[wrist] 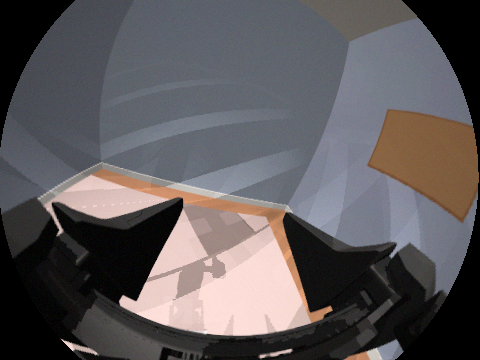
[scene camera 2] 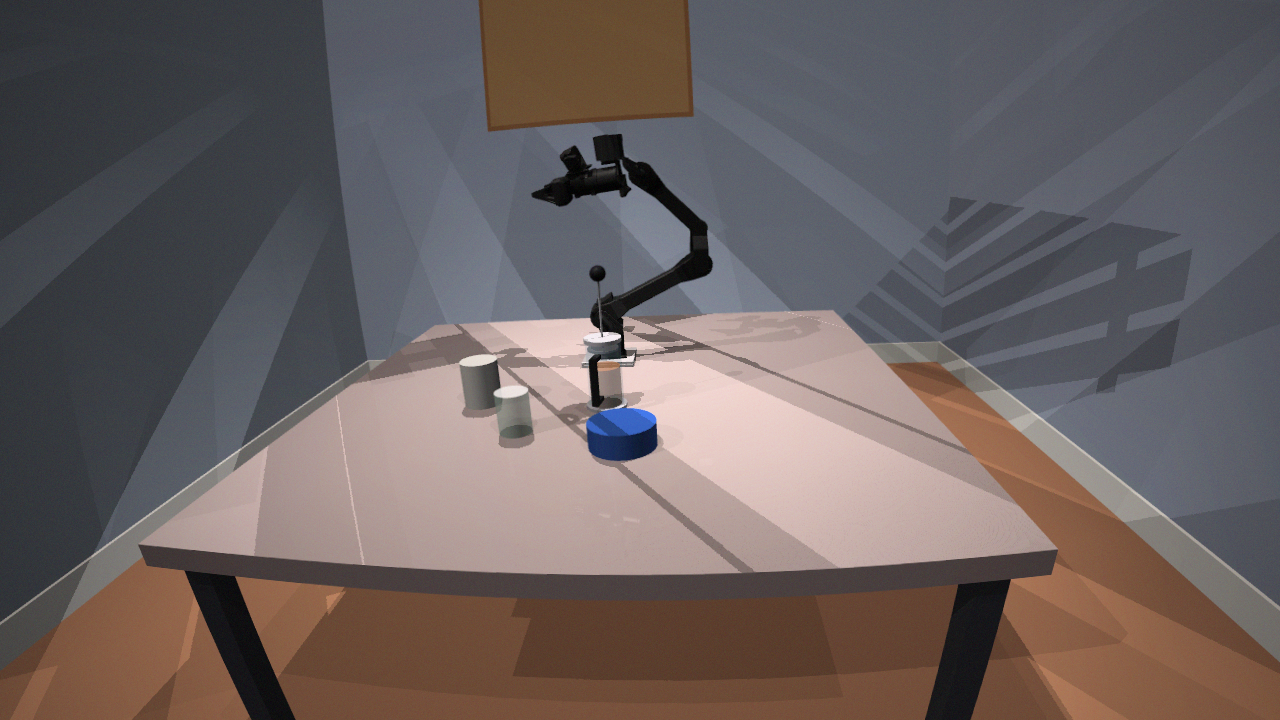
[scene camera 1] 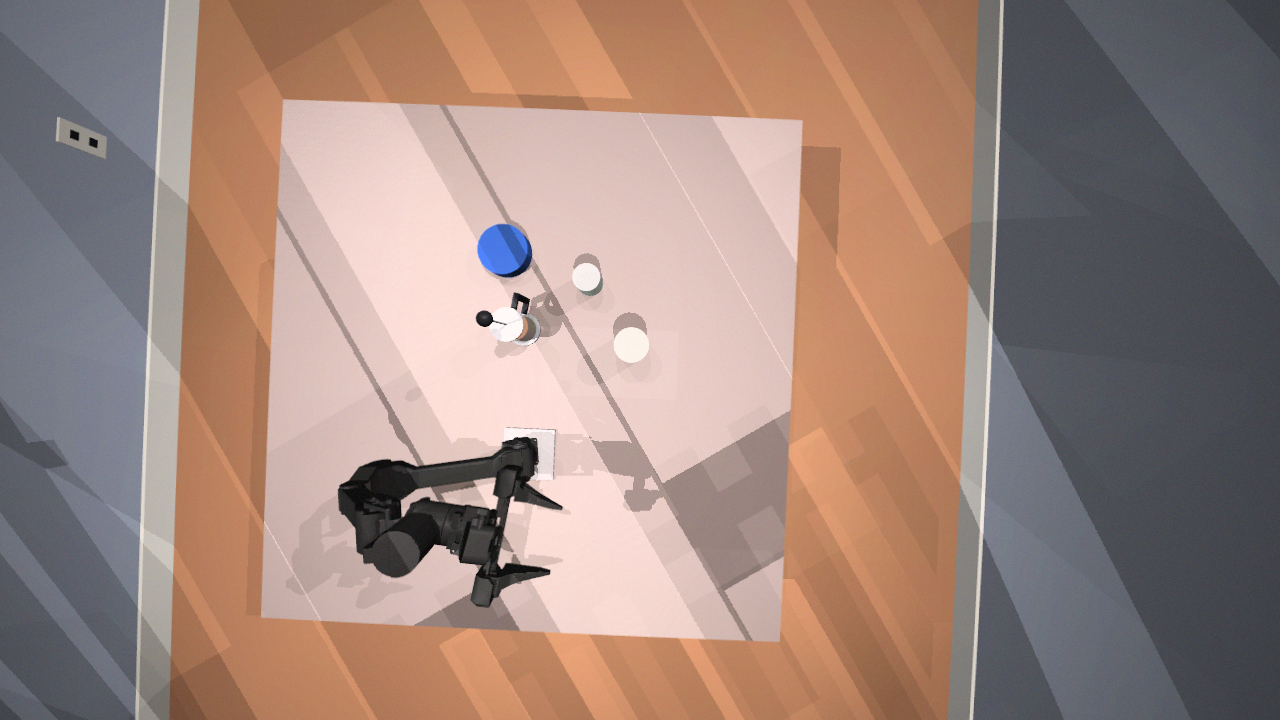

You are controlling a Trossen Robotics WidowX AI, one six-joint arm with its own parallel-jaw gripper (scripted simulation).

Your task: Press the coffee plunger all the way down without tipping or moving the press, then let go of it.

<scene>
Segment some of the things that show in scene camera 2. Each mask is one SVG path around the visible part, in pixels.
My gripper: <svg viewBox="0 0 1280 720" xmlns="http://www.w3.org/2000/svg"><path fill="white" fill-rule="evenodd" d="M597 169L589 170L592 164L586 164L583 156L578 151L576 145L563 151L560 155L561 160L568 169L565 177L557 178L551 183L544 185L543 189L532 192L531 196L538 200L542 199L556 204L558 207L570 204L573 200L573 194L575 194L575 198L585 195L595 196L598 193L602 193L597 184Z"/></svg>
A coffee press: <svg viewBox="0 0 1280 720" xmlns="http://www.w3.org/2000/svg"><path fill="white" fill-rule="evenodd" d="M593 266L589 271L589 276L592 281L597 281L601 332L586 335L583 337L583 343L585 344L589 391L587 409L593 413L600 413L611 409L626 408L628 402L624 398L621 335L613 332L603 332L599 281L605 278L605 270L601 266Z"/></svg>
</scene>
